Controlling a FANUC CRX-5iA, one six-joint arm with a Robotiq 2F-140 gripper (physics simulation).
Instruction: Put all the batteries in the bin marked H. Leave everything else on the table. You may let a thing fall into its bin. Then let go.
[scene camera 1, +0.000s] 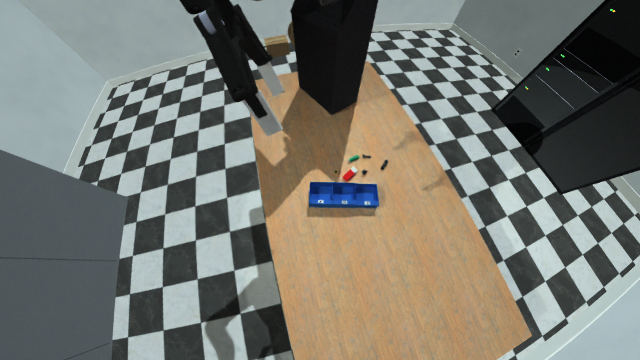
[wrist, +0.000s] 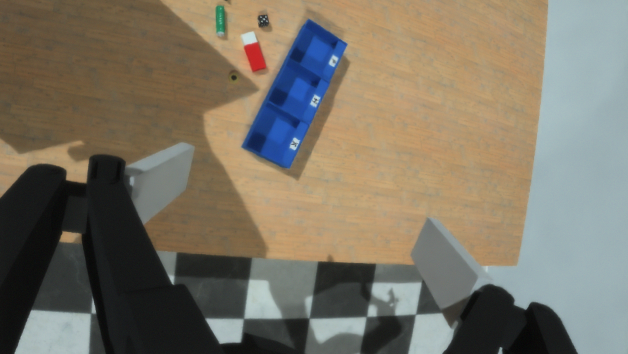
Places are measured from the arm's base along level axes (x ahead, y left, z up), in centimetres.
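Where they show: gripper, between the fingertips: (scene camera 1: 277, 109) (wrist: 307, 203).
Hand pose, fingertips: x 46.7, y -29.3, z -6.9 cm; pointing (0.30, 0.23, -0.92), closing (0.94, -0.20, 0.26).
Note:
Things, the pixels of their centre, and the offset from my fingertips. "spot": a spot on its surface instead.
- green battery, middle of its body: (wrist: 220, 21) (scene camera 1: 353, 158) dy +25.4, dx -5.2, dz -39.2 cm
- bin marked H, a spot on its surface: (wrist: 300, 94) spot: dy +15.0, dx +10.2, dz -39.2 cm
- white block, middle of its body: (wrist: 253, 51) (scene camera 1: 350, 173) dy +21.2, dx +0.9, dz -39.3 cm
- black die, middle of its body: (wrist: 263, 21) (scene camera 1: 364, 171) dy +27.0, dx +2.1, dz -39.1 cm
- small brass-coloured ring, middle of its body: (wrist: 233, 78) dy +16.0, dx -1.9, dz -39.5 cm
- small dark piece, middle of its body: (scene camera 1: 366, 156) dy +31.4, dx -4.4, dz -39.4 cm
A green battery (scene camera 1: 354, 158) (wrist: 220, 21) lies on the table behind the blue three-part bin block. A dark, slim cylinder (scene camera 1: 384, 164) lies farther right in the scene view; it is too small to tell whether it is a battery. The bin marked H (scene camera 1: 343, 191) (wrist: 300, 94) is the middle compartment, between X and F; no object shows in it. My gripper (scene camera 1: 278, 113) (wrist: 307, 203) is open and empty. It hangs high above the table's left side in the scene view, well away from the battery and the bins.
A red and white block (scene camera 1: 350, 174) (wrist: 254, 55), a black die (scene camera 1: 364, 172) (wrist: 263, 20) and a small brass-coloured ring (wrist: 230, 76) lie near the bins. A small dark piece (scene camera 1: 366, 157) lies beside the battery. A black pedestal (scene camera 1: 332, 60) stands at the table's far end.

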